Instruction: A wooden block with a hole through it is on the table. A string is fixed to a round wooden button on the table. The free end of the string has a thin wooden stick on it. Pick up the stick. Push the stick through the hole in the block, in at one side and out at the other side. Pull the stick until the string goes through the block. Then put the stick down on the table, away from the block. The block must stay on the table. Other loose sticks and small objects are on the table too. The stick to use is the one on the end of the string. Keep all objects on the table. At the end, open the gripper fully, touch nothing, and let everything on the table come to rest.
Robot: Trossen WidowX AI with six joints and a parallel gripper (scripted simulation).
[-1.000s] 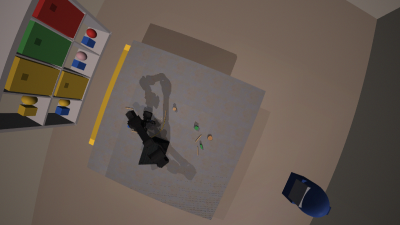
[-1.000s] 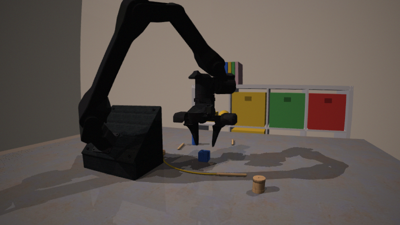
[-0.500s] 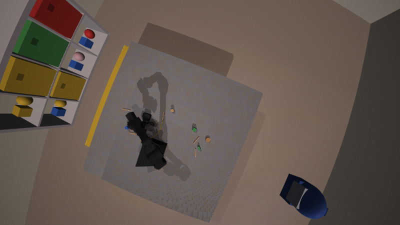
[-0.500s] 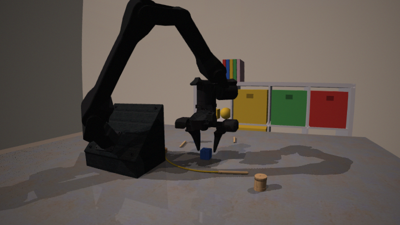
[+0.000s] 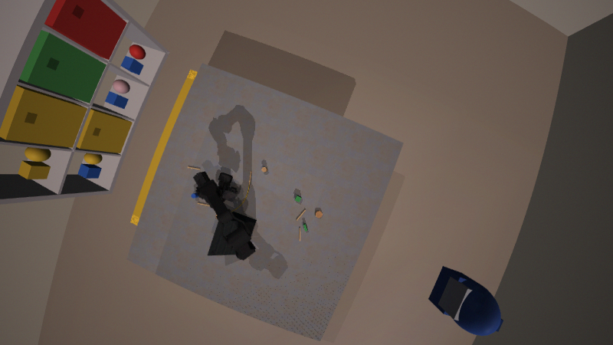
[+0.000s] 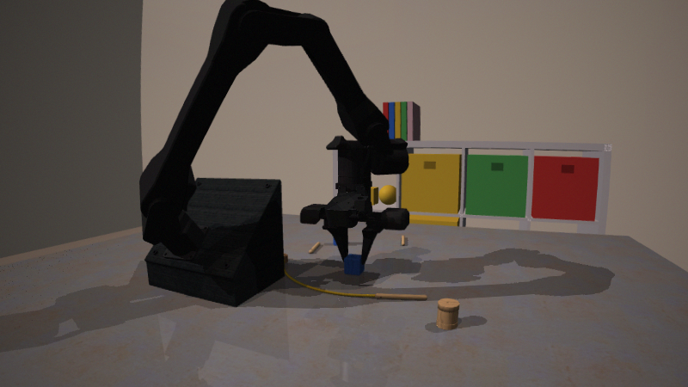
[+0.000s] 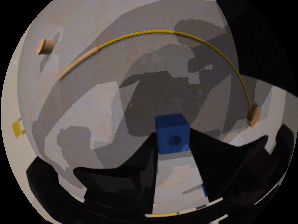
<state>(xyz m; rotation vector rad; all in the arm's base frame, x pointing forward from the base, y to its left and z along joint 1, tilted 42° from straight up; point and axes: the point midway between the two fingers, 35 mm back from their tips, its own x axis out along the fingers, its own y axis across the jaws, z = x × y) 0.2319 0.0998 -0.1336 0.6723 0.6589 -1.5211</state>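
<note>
The blue block lies right at my gripper tip. The rest, counted from my gripper tip: blue cylinder 170 mm to the left, 90 mm behind; wooden cylinder 170 mm ahead, 160 mm to the right.
</note>
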